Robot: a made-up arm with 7 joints. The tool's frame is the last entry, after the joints. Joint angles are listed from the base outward.
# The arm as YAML. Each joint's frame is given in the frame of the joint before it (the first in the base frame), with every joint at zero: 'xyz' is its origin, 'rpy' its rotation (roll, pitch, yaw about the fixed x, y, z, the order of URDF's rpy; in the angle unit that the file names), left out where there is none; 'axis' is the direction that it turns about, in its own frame. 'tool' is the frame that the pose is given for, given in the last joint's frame.
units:
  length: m
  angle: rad
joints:
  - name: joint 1
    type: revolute
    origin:
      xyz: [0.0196, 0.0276, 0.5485]
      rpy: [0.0, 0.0, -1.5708]
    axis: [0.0, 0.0, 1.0]
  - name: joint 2
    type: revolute
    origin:
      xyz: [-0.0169, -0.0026, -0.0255]
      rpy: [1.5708, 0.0, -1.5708]
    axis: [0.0, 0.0, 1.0]
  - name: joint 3
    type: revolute
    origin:
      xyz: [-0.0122, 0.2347, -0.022]
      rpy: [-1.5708, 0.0, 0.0]
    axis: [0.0, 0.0, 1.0]
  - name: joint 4
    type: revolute
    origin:
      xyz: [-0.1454, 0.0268, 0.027]
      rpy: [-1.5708, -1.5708, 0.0]
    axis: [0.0, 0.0, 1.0]
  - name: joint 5
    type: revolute
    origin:
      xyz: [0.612, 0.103, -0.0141]
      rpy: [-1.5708, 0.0, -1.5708]
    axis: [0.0, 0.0, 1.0]
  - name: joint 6
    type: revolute
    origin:
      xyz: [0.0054, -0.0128, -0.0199]
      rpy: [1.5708, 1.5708, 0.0]
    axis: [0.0, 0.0, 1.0]
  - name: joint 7
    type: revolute
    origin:
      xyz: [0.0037, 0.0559, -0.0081]
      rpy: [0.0, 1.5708, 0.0]
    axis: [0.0, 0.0, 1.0]
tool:
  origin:
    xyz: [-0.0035, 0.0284, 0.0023]
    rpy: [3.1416, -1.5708, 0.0]
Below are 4 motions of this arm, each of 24 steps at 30 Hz.
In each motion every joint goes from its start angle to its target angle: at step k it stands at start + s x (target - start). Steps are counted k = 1, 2, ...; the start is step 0. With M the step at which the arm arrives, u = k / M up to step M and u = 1 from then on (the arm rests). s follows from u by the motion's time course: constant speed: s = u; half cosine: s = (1 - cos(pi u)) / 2; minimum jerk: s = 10 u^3 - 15 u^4 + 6 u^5.
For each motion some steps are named. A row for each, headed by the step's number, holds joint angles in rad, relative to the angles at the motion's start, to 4 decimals.
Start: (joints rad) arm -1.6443 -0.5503 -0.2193 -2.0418 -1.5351 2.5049 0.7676
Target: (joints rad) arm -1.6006 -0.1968 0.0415 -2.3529 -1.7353 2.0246 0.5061
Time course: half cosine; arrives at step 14
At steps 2, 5, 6, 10, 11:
2: 0.0022 0.0175 0.0129 -0.0154 -0.0099 -0.0238 -0.0129
5: 0.0124 0.1001 0.0738 -0.0881 -0.0567 -0.1360 -0.0740
6: 0.0170 0.1374 0.1014 -0.1209 -0.0778 -0.1867 -0.1017
10: 0.0355 0.2870 0.2117 -0.2525 -0.1625 -0.3899 -0.2123
11: 0.0389 0.3149 0.2324 -0.2772 -0.1784 -0.4279 -0.2330

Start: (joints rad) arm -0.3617 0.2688 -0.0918 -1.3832 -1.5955 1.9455 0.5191
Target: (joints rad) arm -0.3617 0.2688 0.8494 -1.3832 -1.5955 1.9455 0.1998
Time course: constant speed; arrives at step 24
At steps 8, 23, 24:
8: 0.0000 0.0000 0.3137 0.0000 0.0000 0.0000 -0.1064
23: 0.0000 0.0000 0.9020 0.0000 0.0000 0.0000 -0.3060
24: 0.0000 0.0000 0.9412 0.0000 0.0000 0.0000 -0.3193

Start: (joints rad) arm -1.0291 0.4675 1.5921 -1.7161 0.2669 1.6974 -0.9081
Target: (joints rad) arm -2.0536 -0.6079 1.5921 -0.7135 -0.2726 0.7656 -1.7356
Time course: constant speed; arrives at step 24
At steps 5, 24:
5: -0.2134 -0.2240 0.0000 0.2089 -0.1124 -0.1941 -0.1724
24: -1.0245 -1.0754 0.0000 1.0026 -0.5395 -0.9318 -0.8275

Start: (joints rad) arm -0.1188 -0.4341 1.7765 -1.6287 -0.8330 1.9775 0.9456
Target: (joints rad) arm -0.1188 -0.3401 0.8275 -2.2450 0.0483 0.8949 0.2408
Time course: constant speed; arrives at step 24
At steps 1, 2, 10, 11, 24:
1: 0.0000 0.0039 -0.0395 -0.0257 0.0367 -0.0451 -0.0294
2: 0.0000 0.0078 -0.0791 -0.0514 0.0734 -0.0902 -0.0587
10: 0.0000 0.0392 -0.3954 -0.2568 0.3672 -0.4511 -0.2937
11: 0.0000 0.0431 -0.4350 -0.2825 0.4039 -0.4962 -0.3230
24: 0.0000 0.0940 -0.9490 -0.6163 0.8813 -1.0826 -0.7048

